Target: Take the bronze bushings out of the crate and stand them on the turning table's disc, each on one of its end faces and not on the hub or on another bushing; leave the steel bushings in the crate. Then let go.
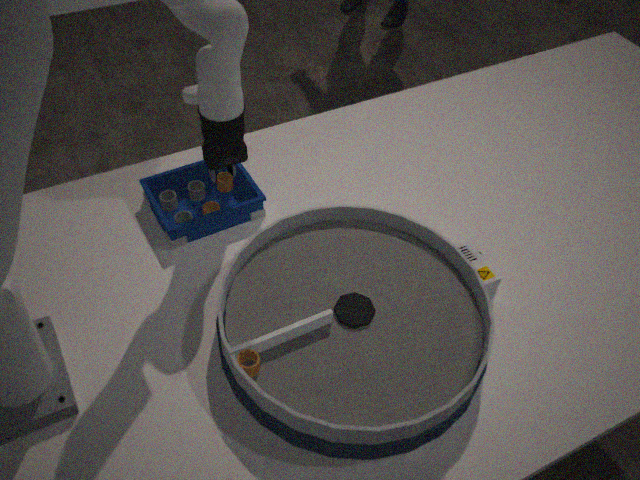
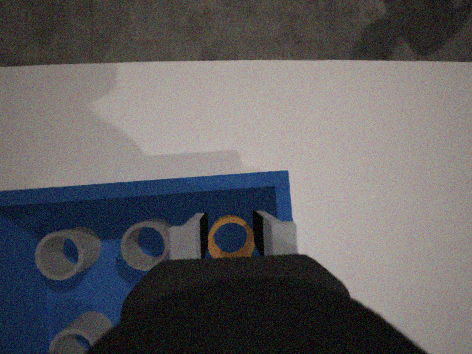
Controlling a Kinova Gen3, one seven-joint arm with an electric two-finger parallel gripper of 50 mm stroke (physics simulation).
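Frame: origin at the arm's base, x ahead, y left, z up, level; millimetres.
Seen in the pictures: gripper, between the fingertips: (image 1: 222,176) (image 2: 230,227); arm's base, origin of its link: (image 1: 17,377).
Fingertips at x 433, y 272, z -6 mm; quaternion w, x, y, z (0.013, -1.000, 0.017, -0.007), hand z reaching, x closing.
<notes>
Pixels of each thing's top centre, then the offset from my fingertips to it. "spot": a spot on its surface instead.
- blue crate, centre of its top: (image 2: 139,308) (image 1: 202,188) 57 mm back, 39 mm right, 23 mm up
- second bronze bushing, centre of its top: (image 1: 211,207) 55 mm back, 73 mm right, 4 mm up
- turning table's disc, centre of its top: (image 1: 354,308) 45 mm ahead, 409 mm right, 34 mm up
- dark hub, centre of its top: (image 1: 354,308) 45 mm ahead, 409 mm right, 34 mm up
- pale bar, a spot on its surface: (image 1: 284,333) spot: 78 mm back, 409 mm right, 51 mm up
- box with a yellow warning label, a spot on its surface: (image 1: 485,273) spot: 279 mm ahead, 446 mm right, 31 mm up
My gripper (image 1: 223,174) (image 2: 230,227) is down in the blue crate (image 1: 206,228) (image 2: 150,188), shut on a bronze bushing (image 1: 224,183) (image 2: 212,240) that is upright near the crate's corner. A second bronze bushing (image 1: 210,208) is in the crate by the near wall, partly hidden by it. Three steel bushings are in the crate: one (image 1: 168,199) (image 2: 90,242), one (image 1: 196,190) (image 2: 128,245) next to the left finger, and one (image 1: 183,217) (image 2: 95,322) by the near wall. A third bronze bushing (image 1: 249,364) stands upright on the turning table's disc (image 1: 413,341), near its rim.
The turning table has a raised rim wall (image 1: 361,434) and a dark hub (image 1: 354,310) at its middle. A pale bar (image 1: 284,333) runs over the disc from the rim almost to the hub, close beside the bushing there. A box with a yellow warning label (image 1: 485,273) adjoins the rim.
</notes>
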